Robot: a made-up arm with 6 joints.
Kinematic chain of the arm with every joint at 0, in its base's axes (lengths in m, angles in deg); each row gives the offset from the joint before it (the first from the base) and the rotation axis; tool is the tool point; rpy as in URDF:
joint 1: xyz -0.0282 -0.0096 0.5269 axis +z
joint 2: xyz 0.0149 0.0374 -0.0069 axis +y
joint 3: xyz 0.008 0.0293 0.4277 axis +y
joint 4: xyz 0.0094 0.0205 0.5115 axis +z
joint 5: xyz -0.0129 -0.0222 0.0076 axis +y
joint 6: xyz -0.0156 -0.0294 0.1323 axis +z
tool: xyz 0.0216 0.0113 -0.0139 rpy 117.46 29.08 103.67
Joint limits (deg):
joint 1: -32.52..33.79
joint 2: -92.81..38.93
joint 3: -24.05..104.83
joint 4: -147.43..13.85
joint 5: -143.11..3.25
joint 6: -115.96..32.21
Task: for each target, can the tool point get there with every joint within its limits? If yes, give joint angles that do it. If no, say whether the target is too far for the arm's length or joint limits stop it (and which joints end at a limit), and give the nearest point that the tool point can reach.
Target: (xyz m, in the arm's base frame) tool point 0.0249 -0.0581 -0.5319
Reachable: no: joint limits stop it (at a limit: joint 1, joint 2, joint 3, joint 4, joint 6) | nearest point 0.5388 -0.1644 0.3266 | short by 1.006 m
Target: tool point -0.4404 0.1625 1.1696
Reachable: yes | joints -10.64 -79.38 89.00 -22.71 -79.20 -16.87
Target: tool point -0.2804 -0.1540 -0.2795
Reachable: no: joint limits stop it (at a limit: joint 1, joint 2, joint 3, joint 6) | nearest point -0.7124 -0.3777 0.1738 | short by 0.665 m
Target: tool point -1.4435 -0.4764 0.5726
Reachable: no: too far | nearest point -1.0377 -0.3426 0.5577 | short by 0.428 m
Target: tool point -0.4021 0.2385 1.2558
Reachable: yes | joints -9.63 -73.97 71.76 -109.82 -40.40 18.24
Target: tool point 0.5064 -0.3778 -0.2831
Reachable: no: joint limits stop it (at a limit: joint 1, joint 2, joint 3, joint 4, joint 5) | nearest point 0.5319 -0.3339 0.3194 | short by 0.605 m
